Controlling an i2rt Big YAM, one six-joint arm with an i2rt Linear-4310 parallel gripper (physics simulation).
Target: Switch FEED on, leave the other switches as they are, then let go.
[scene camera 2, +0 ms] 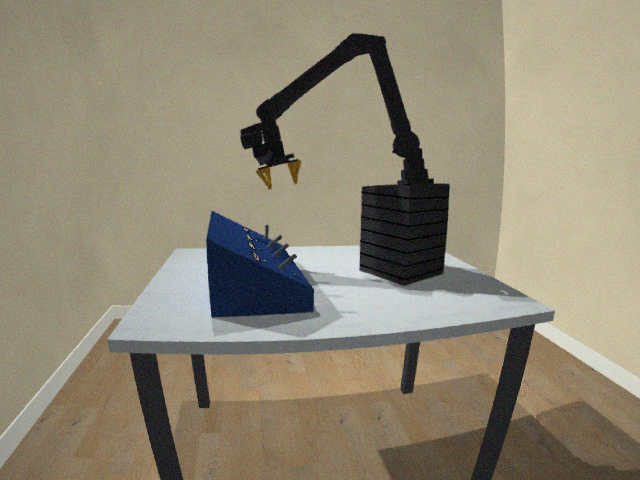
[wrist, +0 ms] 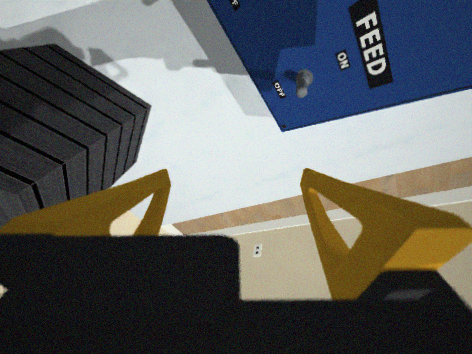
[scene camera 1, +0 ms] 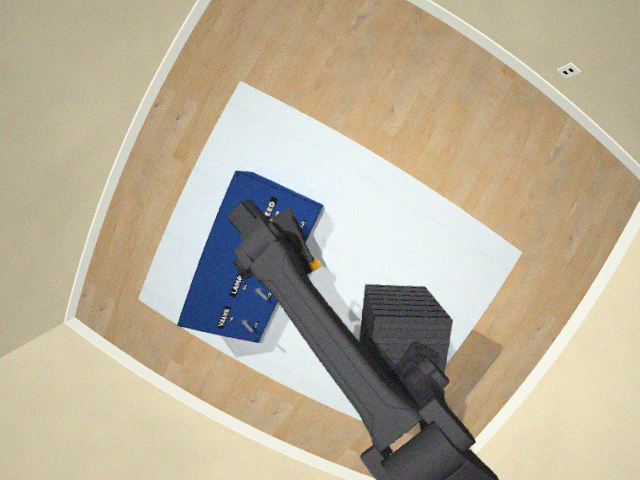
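The blue sloped panel stands on the table. The FEED lever is at its far end in scene camera 2. It stands nearly upright there, tipped up the slope to the ON side, unlike the other three levers, which lean down the slope to OFF. The LAMP lever and the VALVE lever also show in scene camera 1, where the arm hides the FEED lever. My gripper is wide open and empty, well above the panel, touching no lever.
The black ribbed pedestal carries the arm on the right side of the white table. The panel's low edge faces the pedestal.
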